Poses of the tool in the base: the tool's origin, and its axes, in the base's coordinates. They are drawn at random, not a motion.
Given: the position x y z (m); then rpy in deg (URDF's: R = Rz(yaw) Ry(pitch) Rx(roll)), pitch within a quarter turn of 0, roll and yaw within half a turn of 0.
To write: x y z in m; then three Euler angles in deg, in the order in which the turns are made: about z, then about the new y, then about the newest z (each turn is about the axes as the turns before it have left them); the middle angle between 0 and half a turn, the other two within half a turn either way. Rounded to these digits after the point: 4 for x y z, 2 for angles.
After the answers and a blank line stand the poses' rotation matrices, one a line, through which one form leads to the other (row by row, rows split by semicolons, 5 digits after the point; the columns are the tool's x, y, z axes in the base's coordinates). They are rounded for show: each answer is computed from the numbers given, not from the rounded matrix.
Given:
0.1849 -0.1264 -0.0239 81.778 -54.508 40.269
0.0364 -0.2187 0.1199 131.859 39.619 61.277
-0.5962 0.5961 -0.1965 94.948 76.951 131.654
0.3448 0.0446 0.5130 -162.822 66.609 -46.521
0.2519 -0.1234 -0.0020 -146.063 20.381 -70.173
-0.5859 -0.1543 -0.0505 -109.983 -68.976 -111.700
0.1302 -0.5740 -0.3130 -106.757 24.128 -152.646
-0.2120 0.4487 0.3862 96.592 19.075 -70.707
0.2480 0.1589 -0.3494 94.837 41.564 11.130
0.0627 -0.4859 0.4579 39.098 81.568 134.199
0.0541 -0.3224 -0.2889 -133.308 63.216 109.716
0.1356 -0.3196 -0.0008 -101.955 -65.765 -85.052
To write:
0.1849 -0.1264 -0.0239 -56.44 85.24 144.79
0.0364 -0.2187 0.1199 -58.46 120.93 41.98
-0.5962 0.5961 -0.1965 36.83 91.12 13.00
0.3448 0.0446 0.5130 114.86 112.29 -7.28
0.2519 -0.1234 -0.0020 47.19 141.05 -56.36
-0.5859 -0.1543 -0.0505 -40.45 97.04 -160.14
0.1302 -0.5740 -0.3130 -55.63 105.26 -64.93
-0.2120 0.4487 0.3862 -162.87 96.23 70.81
0.2480 0.1589 -0.3494 -82.08 93.62 48.33
0.0627 -0.4859 0.4579 94.80 83.47 5.34
0.0541 -0.3224 -0.2889 -120.20 108.00 -20.17
0.1356 -0.3196 -0.0008 -5.98 94.88 -156.23

0.44300 -0.70730 0.55089; 0.37528 -0.41175 -0.83044; 0.81420 0.57462 0.08303
0.37019 0.81343 0.44865; 0.67552 0.09581 -0.73109; -0.63768 0.57371 -0.51402
-0.15006 -0.58061 0.80023; 0.16870 0.78249 0.59937; -0.97418 0.22494 -0.01947
0.27317 -0.87978 -0.38906; -0.28808 -0.46070 0.83950; -0.91782 -0.11725 -0.37929
0.31795 -0.84642 0.42719; -0.88183 -0.09850 0.46117; -0.34826 -0.52333 -0.77771
-0.13265 -0.64188 0.75525; -0.33333 -0.68871 -0.64387; 0.93343 -0.33716 -0.12260
-0.81059 0.21518 0.54465; -0.41934 0.43593 -0.79632; -0.40878 -0.87388 -0.26312
0.31226 -0.00109 -0.95000; -0.89202 -0.34434 -0.29280; -0.32681 0.93884 -0.10850
0.73414 0.66494 0.13746; 0.14443 0.04488 -0.98850; -0.66346 0.74555 -0.06309
-0.10223 -0.99129 -0.08306; 0.10513 -0.09380 0.99003; -0.98919 0.09248 0.11380
-0.15202 0.86486 -0.47844; 0.42421 -0.38012 -0.82192; -0.89271 -0.32791 -0.30909
0.03540 -0.12943 0.99096; -0.40895 -0.90663 -0.10380; 0.91187 -0.40158 -0.08503

